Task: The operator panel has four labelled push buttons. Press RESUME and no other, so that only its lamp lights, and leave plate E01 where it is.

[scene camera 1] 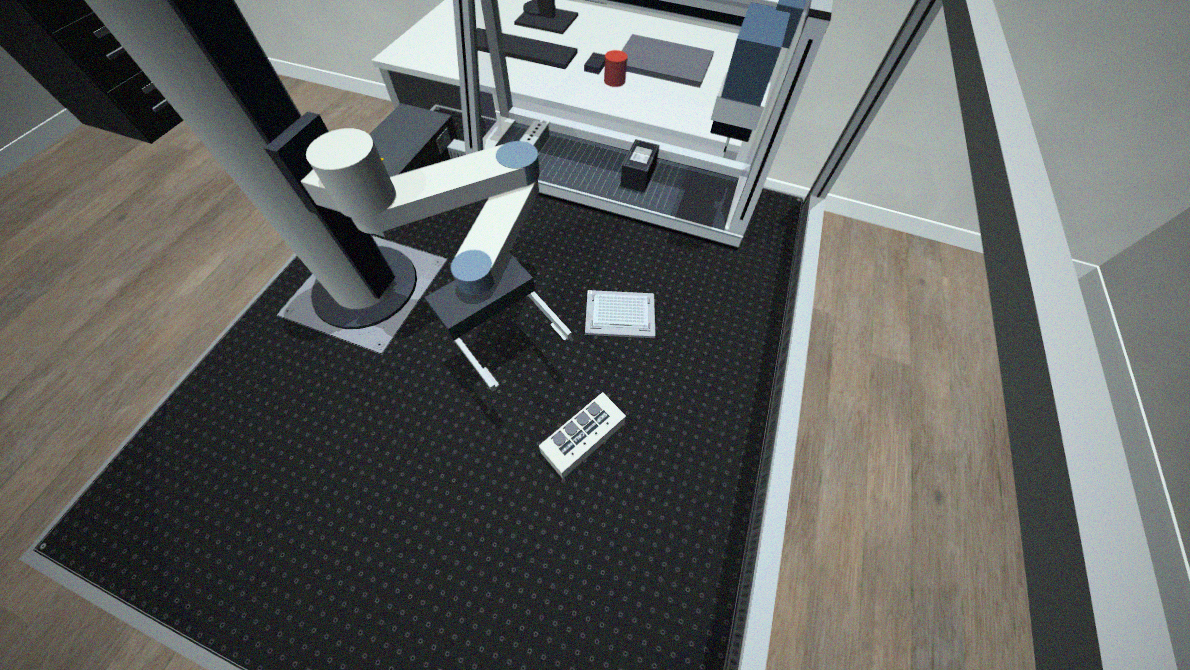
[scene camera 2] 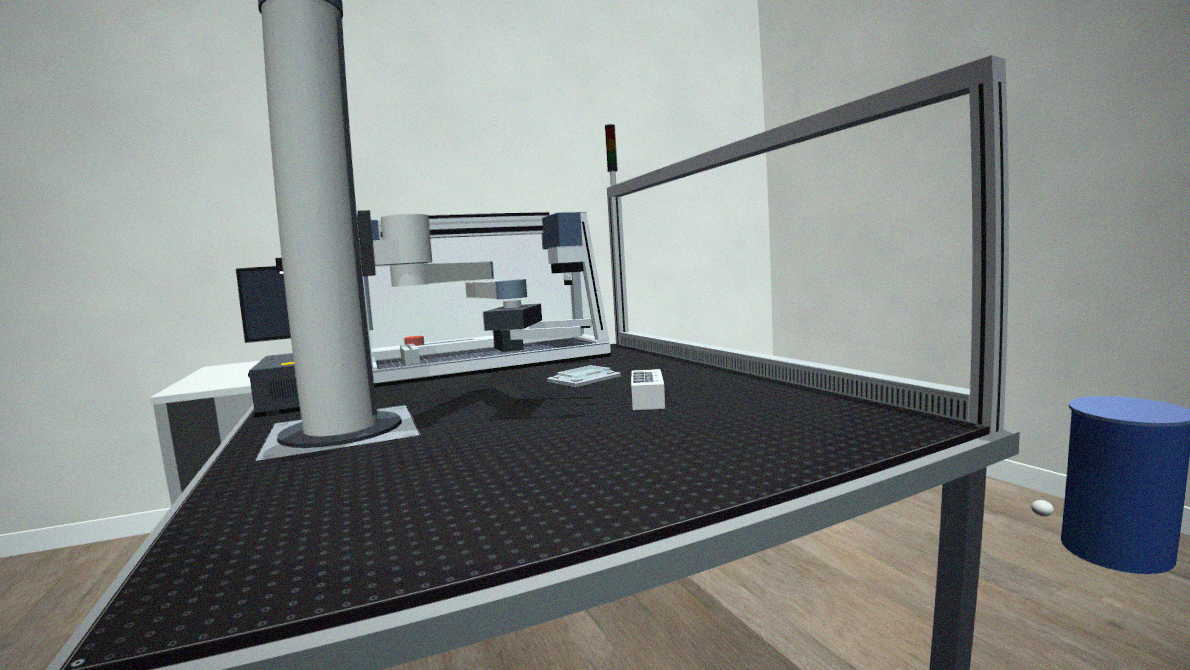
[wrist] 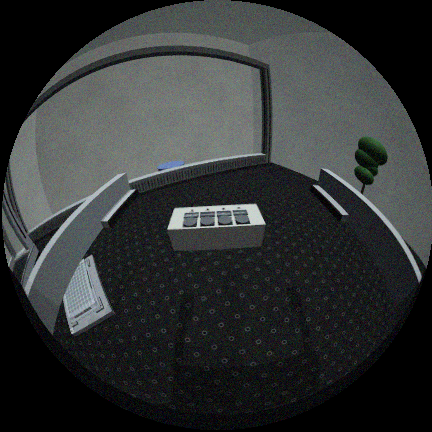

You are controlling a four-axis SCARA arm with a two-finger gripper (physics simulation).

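Seen in the pictures: gripper, fingertip midpoint: (scene camera 1: 533, 361) (scene camera 2: 586, 326) (wrist: 225, 175); arm's base, origin of the base link: (scene camera 1: 367, 288) (scene camera 2: 341, 434).
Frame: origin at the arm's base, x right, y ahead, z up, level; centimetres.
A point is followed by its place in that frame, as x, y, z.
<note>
The white operator panel (scene camera 1: 614, 409) {11.0, 68.8, 6.6} (scene camera 2: 647, 396) {24.4, 60.4, 4.1} (wrist: 217, 239) {15.7, 61.4, 3.7} lies on the dark perforated table top. Its row of round grey buttons (wrist: 224, 219) {17.6, 62.0, 6.9} has dark label strips that are too small to read surely. The small lamp dots beside the labels look dark. A pale plate (scene camera 1: 621, 310) {-13.8, 62.3, 3.9} (scene camera 2: 584, 374) {-9.5, 60.4, 3.7} (wrist: 82, 295) {-11.6, 59.5, 3.8}, with no readable mark, lies flat in a light holder near the panel; the left finger hides part of it in the wrist view. My gripper (scene camera 1: 530, 359) {12.0, 52.8, 18.6} (wrist: 225, 175) {12.0, 52.8, 18.6} is open wide and empty, raised above the table and set back from the panel on the arm's side.
The arm's column (scene camera 1: 349, 282) {5.5, 5.1, 11.7} (scene camera 2: 328, 332) {7.5, 0.2, 22.5} stands on a base plate at the table's side. A framed station (scene camera 1: 641, 218) {-45.0, 58.0, 3.1} with a black block (scene camera 1: 638, 173) {-51.5, 54.2, 12.0} stands at the back. A guard frame (scene camera 1: 774, 466) {11.0, 101.1, 6.0} (scene camera 2: 987, 249) {71.1, 100.4, 31.0} runs along the right edge. A blue bin (scene camera 2: 1124, 491) stands beyond the table.
</note>
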